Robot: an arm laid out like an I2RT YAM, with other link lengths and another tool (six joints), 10 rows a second.
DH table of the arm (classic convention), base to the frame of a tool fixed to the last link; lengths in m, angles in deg. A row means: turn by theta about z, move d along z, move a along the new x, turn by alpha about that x. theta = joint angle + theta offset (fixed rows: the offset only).
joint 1: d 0.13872  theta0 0  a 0.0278  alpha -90
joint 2: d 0  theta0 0  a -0.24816  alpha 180
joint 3: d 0  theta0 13.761  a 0.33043  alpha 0
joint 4: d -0.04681  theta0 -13.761  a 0.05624  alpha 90
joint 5: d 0.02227  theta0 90  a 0  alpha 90
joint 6: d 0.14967  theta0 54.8  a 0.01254  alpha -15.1
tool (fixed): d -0.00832  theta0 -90  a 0  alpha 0
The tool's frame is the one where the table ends.
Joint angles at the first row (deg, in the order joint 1, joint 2, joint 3, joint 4, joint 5, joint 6):
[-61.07 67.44 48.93 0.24 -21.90 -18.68]
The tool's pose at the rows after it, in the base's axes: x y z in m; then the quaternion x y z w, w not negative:
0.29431, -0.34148, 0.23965, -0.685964, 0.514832, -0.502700, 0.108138
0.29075, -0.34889, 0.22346, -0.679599, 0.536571, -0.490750, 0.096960
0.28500, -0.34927, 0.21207, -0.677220, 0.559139, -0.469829, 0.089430
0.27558, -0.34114, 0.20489, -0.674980, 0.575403, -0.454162, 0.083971
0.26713, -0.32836, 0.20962, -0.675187, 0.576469, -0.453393, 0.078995
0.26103, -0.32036, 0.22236, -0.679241, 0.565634, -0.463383, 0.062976
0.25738, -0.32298, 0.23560, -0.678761, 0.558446, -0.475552, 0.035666
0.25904, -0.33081, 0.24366, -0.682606, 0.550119, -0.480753, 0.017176
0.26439, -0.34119, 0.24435, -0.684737, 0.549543, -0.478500, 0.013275
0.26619, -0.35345, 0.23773, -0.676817, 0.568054, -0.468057, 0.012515
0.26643, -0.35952, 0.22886, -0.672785, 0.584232, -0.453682, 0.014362
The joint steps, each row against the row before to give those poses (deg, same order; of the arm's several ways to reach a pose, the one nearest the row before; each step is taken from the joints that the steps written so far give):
[0.05 2.51 -0.15 1.61 -1.23 0.40]
[-0.06 1.84 -0.46 0.62 2.62 0.17]
[0.05 0.42 -0.11 -2.30 2.36 -0.08]
[-0.04 -2.21 -1.82 -2.48 1.65 0.00]
[0.01 -4.31 -2.21 -2.14 0.51 -0.31]
[-0.02 -3.88 -1.18 -1.12 0.48 -1.56]
[0.02 -1.27 0.42 0.40 1.84 -1.71]
[-0.02 1.37 1.67 0.80 0.81 -1.79]
[0.05 3.16 2.31 0.64 0.29 -0.51]
[-0.05 3.59 2.19 -0.02 1.63 1.10]
[0.02 2.33 1.23 -0.85 1.20 0.81]

